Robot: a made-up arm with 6 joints.
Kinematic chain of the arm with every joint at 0, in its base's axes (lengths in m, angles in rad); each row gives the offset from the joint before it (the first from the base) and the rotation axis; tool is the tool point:
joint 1: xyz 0 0 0.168 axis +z
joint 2: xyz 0 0 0 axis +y
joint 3: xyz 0 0 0.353 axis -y
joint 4: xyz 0 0 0 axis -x
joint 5: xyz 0.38 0 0 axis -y
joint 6: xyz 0 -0.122 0 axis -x
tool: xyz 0 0 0
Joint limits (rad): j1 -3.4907..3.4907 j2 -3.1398..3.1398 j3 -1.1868..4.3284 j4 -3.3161..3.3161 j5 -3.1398..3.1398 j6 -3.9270..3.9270
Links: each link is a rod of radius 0.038 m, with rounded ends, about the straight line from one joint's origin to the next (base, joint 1, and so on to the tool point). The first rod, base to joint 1, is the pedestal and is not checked.
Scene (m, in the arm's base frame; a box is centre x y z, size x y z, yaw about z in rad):
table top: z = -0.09
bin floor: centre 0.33 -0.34 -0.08 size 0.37 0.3 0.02 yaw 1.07
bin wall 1: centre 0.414 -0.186 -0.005 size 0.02 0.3 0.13 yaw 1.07
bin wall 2: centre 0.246 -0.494 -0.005 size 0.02 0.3 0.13 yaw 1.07
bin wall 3: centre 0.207 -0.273 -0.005 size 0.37 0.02 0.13 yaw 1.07
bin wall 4: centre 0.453 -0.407 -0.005 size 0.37 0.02 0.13 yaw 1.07
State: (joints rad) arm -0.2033 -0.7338 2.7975 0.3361 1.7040 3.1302
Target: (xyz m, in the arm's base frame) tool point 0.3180 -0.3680 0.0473
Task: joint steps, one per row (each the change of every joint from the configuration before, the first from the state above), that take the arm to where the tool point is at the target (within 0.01 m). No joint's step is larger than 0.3 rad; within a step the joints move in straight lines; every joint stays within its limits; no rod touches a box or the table.
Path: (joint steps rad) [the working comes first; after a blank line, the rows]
Joints at the target: -0.6311 0.9270 0.0194 -0.4569 1.7040 3.1302
Straight joint move there: clear.

1: -0.0428 0.1661 -0.2778 -0.0793 0.0000 0.0000
2: -0.0428 0.1661 -0.2778 -0.0793 0.0000 0.0000
3: -0.0427 0.1660 -0.2778 -0.0793 0.0000 0.0000
4: -0.0428 0.1661 -0.2778 -0.0793 0.0000 0.0000
5: -0.0428 0.1661 -0.2778 -0.0793 0.0000 0.0000
6: -0.0428 0.1661 -0.2778 -0.0793 0.0000 0.0000
7: -0.0428 0.1661 -0.2778 -0.0793 0.0000 0.0000
8: -0.0427 0.1660 -0.2778 -0.0793 0.0000 0.0000
9: -0.0428 0.1661 -0.2779 -0.0793 0.0000 0.0000
10: -0.0428 0.1661 -0.2778 -0.0793 0.0000 0.0000

